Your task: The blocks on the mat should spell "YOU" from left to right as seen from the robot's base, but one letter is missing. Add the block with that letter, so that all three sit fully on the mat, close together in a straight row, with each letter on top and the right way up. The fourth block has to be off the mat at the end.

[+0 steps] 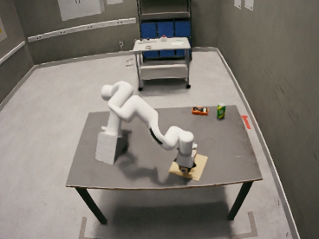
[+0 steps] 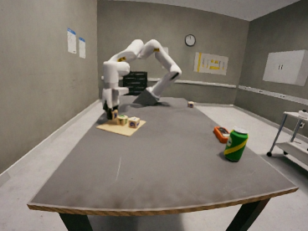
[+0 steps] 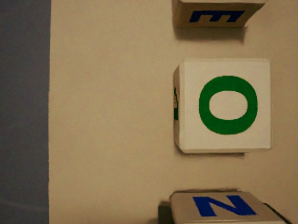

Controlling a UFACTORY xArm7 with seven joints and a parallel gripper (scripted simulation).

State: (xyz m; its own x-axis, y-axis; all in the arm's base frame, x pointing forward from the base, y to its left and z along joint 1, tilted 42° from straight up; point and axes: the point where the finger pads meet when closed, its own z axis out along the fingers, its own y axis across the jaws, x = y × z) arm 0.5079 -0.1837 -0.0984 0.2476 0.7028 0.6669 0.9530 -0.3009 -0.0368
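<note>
The tan mat lies 20 mm ahead of my hand, 70 mm to the left of it and 40 mm below it. Round my hand: green can: 250 mm ahead, 560 mm to the left, 20 mm above; orange device: 80 mm ahead, 600 mm to the left, 30 mm below; block: 480 mm behind, 550 mm to the left, 20 mm below.
</note>
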